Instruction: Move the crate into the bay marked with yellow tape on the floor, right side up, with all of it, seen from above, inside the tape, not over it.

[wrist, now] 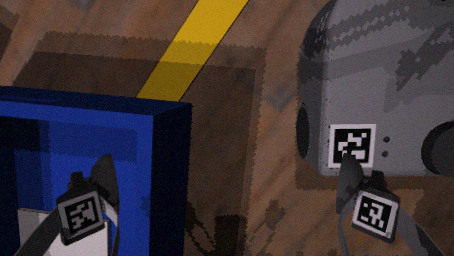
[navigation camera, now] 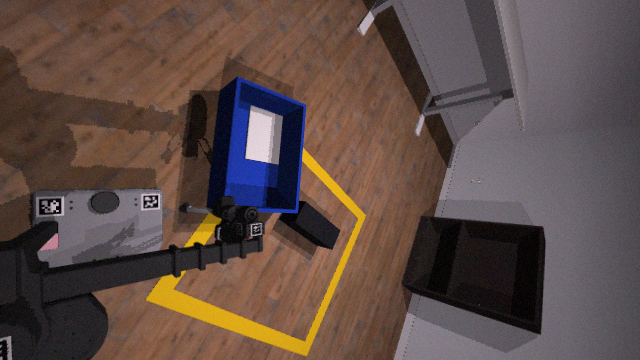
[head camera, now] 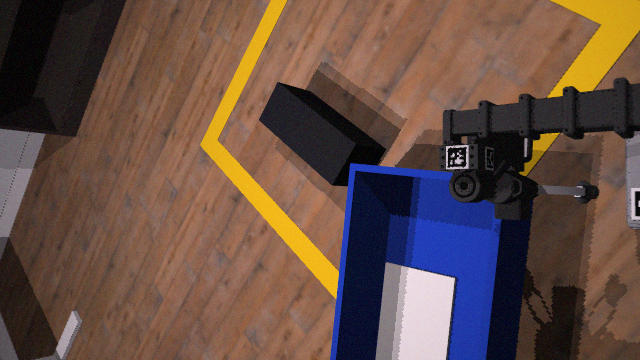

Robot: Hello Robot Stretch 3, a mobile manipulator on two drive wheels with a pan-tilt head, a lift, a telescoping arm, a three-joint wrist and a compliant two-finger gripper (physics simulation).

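Places are measured from the robot's base along level axes (x ahead, y down, z left), in centimetres.
Where they show: gripper, fingertip midpoint: (wrist: 227,174) (navigation camera: 208,206); robot's base at its link origin: (wrist: 382,126) (navigation camera: 105,201).
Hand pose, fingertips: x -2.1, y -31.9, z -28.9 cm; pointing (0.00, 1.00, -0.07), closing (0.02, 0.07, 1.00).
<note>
Each offset is from my fingertips to the top centre of the thing.
The blue open crate {dx +24.4, dy +9.8, dz -32.1 cm} (head camera: 510,290) (navigation camera: 226,145) (wrist: 171,165) is right side up, with a white panel on its inner bottom. It hides one corner of the yellow tape bay (head camera: 272,217) (navigation camera: 332,184) (wrist: 210,30) and overlaps the tape line; much of it lies outside the bay. My gripper (head camera: 530,194) (navigation camera: 210,210) (wrist: 227,174) is open and empty, at the crate's end near my base. In the wrist view one finger shows over the crate's inside, the other outside past its side wall. Their height against the rim is unclear; one finger is hidden in the head view.
A black block {dx -18.4, dy +15.7, dz -69.7 cm} (head camera: 307,132) (navigation camera: 312,227) lies inside the bay beside the crate's corner; whether they touch is unclear. My base (navigation camera: 125,230) (wrist: 345,90) is beside the crate. A dark shelf unit (head camera: 95,75) (navigation camera: 532,270) and a table foot (head camera: 70,332) (navigation camera: 367,22) are near the wall.
</note>
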